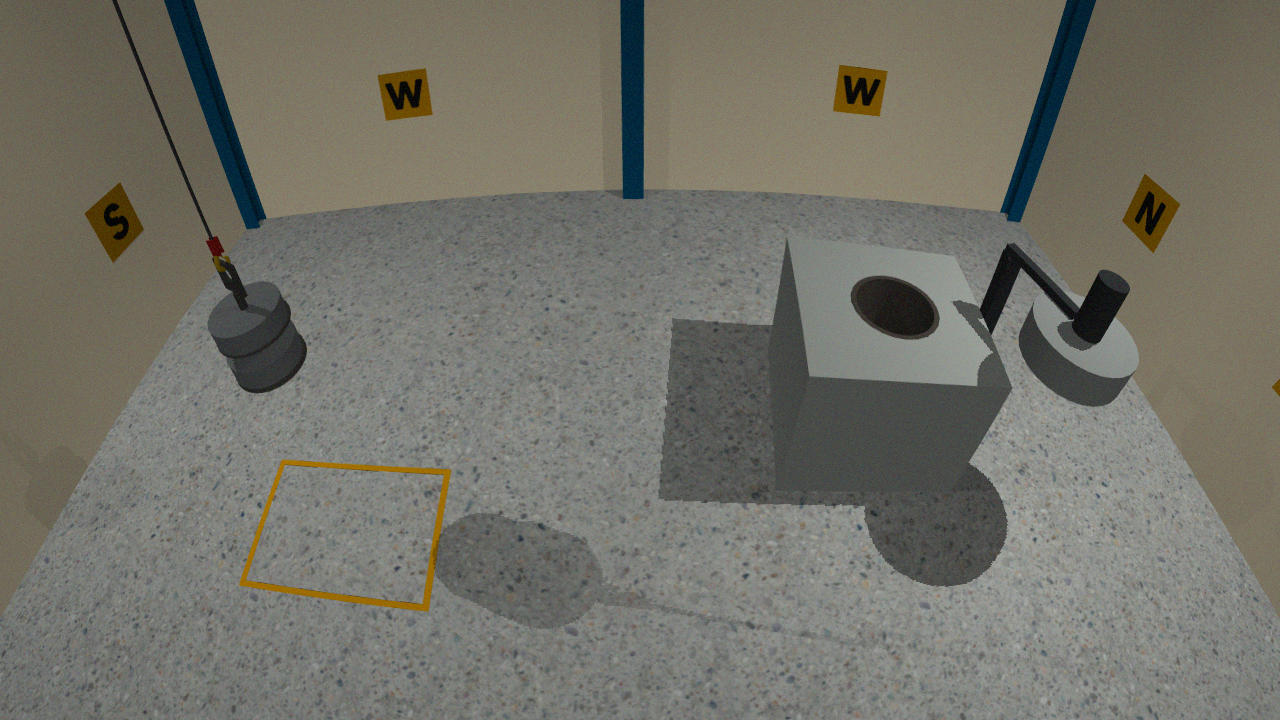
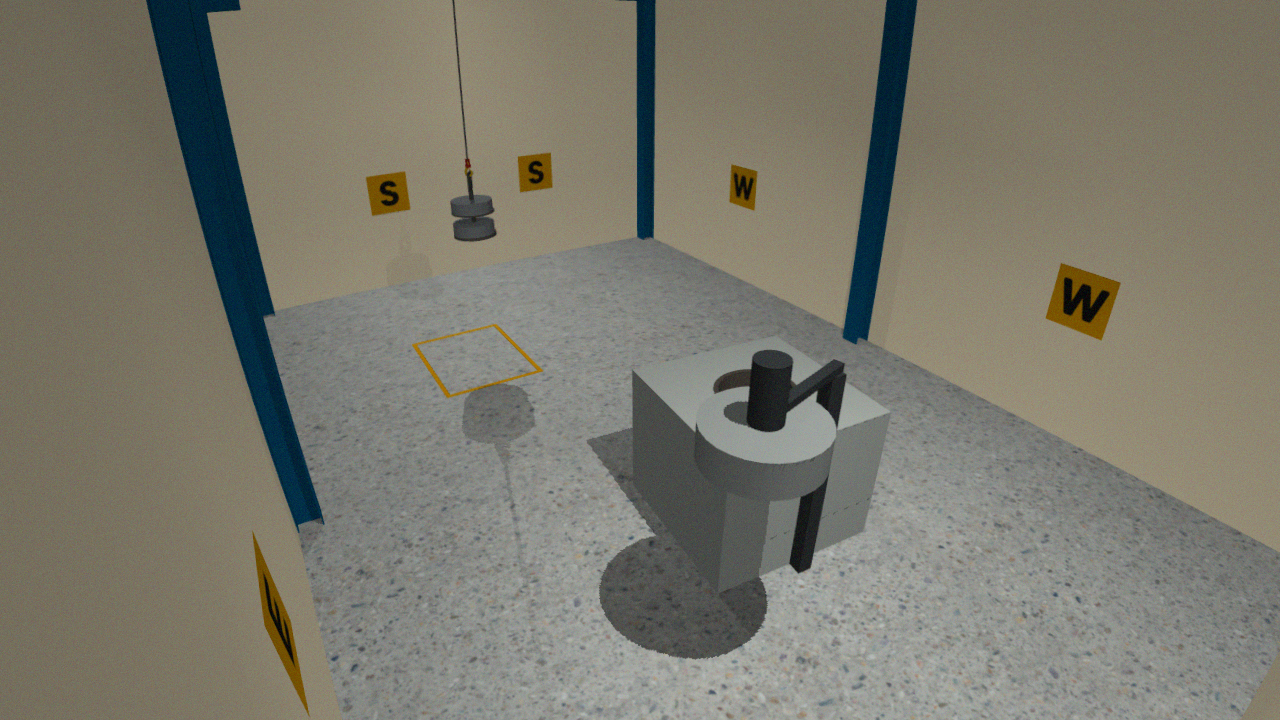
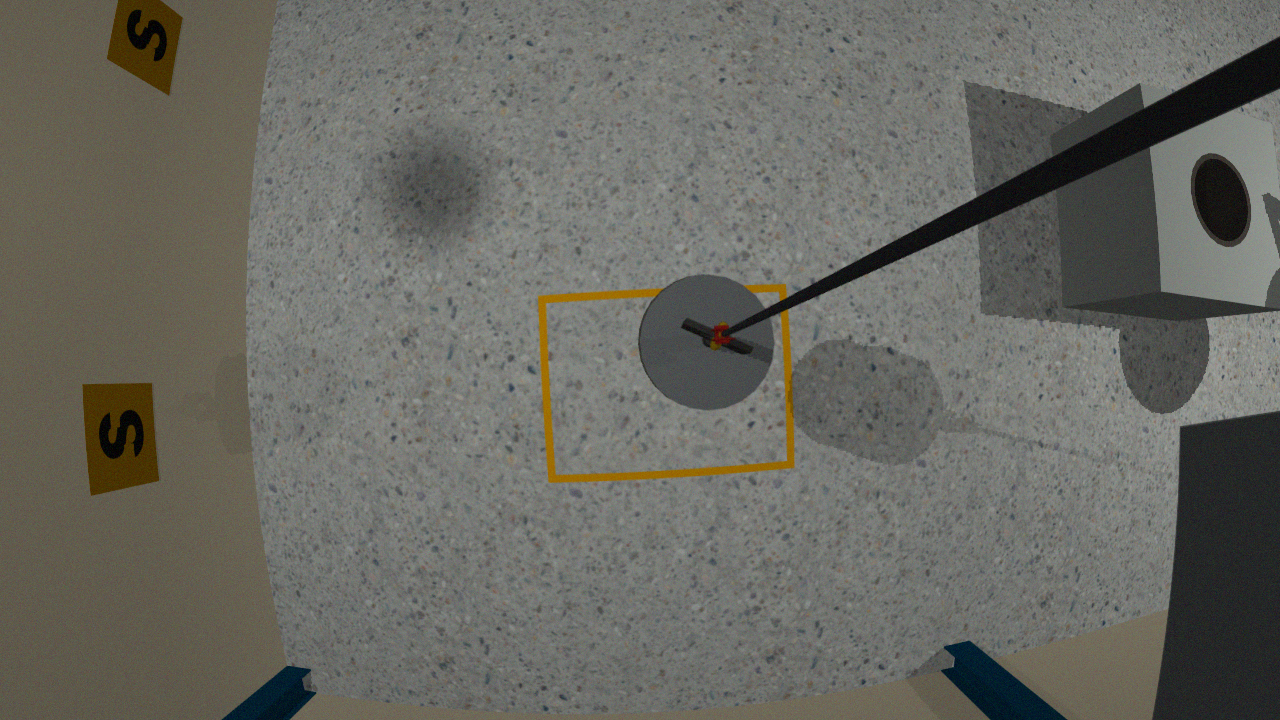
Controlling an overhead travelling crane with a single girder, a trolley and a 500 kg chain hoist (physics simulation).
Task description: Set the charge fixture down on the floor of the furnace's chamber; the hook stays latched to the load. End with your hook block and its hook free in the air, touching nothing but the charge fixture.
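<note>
The charge fixture point(image 1: 268, 358) point(image 2: 472, 229) point(image 3: 671, 376), two grey discs one above the other with a bar on top, hangs upright in the air from my hook point(image 1: 225, 268) point(image 2: 468, 171) point(image 3: 719, 336). The hook is latched to its top bar. Its shadow lies on the floor apart from it, beside the yellow outline. The furnace point(image 1: 877, 438) point(image 2: 671, 447) point(image 3: 1109, 223) is a pale grey box at the other end, well apart from the load. Its round chamber opening point(image 1: 895, 307) point(image 3: 1220, 199) is uncovered. The chamber floor is not discernible in the dark opening.
The round furnace lid point(image 1: 1078, 380) point(image 2: 760, 465) stands off to the furnace's north side on a dark arm with a post point(image 1: 998, 286) point(image 2: 808, 528). A yellow floor outline point(image 1: 366, 467) point(image 2: 454, 334) point(image 3: 546, 389) lies towards the S wall. Blue columns point(image 1: 632, 107) point(image 2: 881, 170) line the walls.
</note>
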